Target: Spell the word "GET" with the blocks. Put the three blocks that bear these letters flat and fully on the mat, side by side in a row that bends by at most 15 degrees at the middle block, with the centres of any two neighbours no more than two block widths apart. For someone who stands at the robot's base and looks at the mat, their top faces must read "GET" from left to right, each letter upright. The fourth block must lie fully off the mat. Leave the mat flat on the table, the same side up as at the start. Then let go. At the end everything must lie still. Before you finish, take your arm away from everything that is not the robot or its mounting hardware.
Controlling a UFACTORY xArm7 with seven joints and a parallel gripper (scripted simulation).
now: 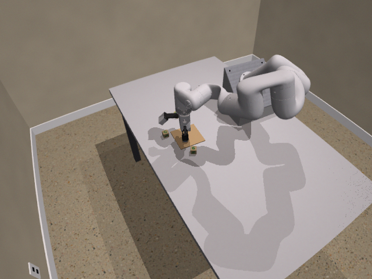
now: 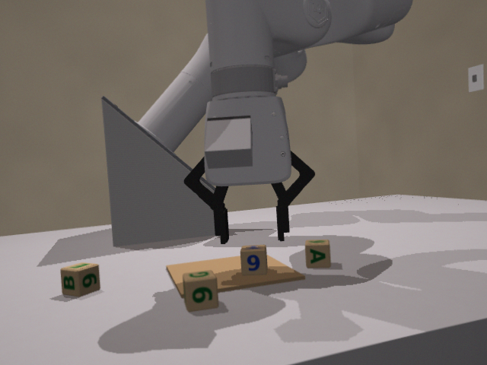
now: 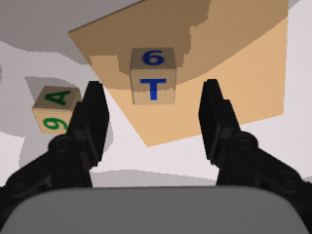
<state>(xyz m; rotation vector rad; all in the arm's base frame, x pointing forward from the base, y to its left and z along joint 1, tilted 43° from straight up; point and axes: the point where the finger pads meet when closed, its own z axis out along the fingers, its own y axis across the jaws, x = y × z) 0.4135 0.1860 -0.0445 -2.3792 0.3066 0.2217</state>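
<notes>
My gripper is now 60 mm above the tan mat, 30 mm to the left of it and 20 mm past it. Round my hand: wooden block (80 mm ahead, 70 mm to the right, 40 mm below).
</notes>
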